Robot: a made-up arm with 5 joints.
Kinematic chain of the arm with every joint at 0, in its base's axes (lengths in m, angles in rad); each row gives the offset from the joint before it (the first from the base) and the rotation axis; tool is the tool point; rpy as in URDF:
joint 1: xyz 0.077 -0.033 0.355 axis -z
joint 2: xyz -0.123 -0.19 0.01 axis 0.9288 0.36 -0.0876
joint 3: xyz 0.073 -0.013 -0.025 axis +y
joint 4: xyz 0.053 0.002 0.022 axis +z
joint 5: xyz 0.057 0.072 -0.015 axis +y
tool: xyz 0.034 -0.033 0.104 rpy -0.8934 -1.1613 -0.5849
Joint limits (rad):
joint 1: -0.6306..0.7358
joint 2: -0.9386..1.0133
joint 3: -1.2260..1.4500
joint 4: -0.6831..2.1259
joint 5: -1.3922..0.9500
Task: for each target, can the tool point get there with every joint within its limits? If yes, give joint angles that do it. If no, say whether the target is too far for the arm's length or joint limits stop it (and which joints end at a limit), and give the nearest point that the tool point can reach.
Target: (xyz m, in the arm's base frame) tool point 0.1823 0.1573 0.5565
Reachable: no: joint limits stop it (at a limit: joint 1, joint 2, joint 5) | nearest point 0.1721 -0.0240 0.4758 | short by 0.199 m
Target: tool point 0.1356 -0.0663 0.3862
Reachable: yes | joints -0.2661 -0.0068 0.1376 1.0807 0.7524
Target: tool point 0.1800 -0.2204 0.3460
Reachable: yes | joints 0.0981 0.3776 0.5266 -0.1058 -0.1576
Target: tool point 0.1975 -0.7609 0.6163
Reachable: no: too far | nearest point 0.1349 -0.3830 0.4471 | short by 0.419 m
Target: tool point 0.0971 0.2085 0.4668
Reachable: no: joint limits stop it (at a limit: joint 1, joint 2, joint 3) | nearest point 0.0165 0.0268 0.4376 | short by 0.201 m
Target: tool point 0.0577 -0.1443 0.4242
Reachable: yes | joints 0.4876 -0.2648 0.4030 1.0479 -0.2528
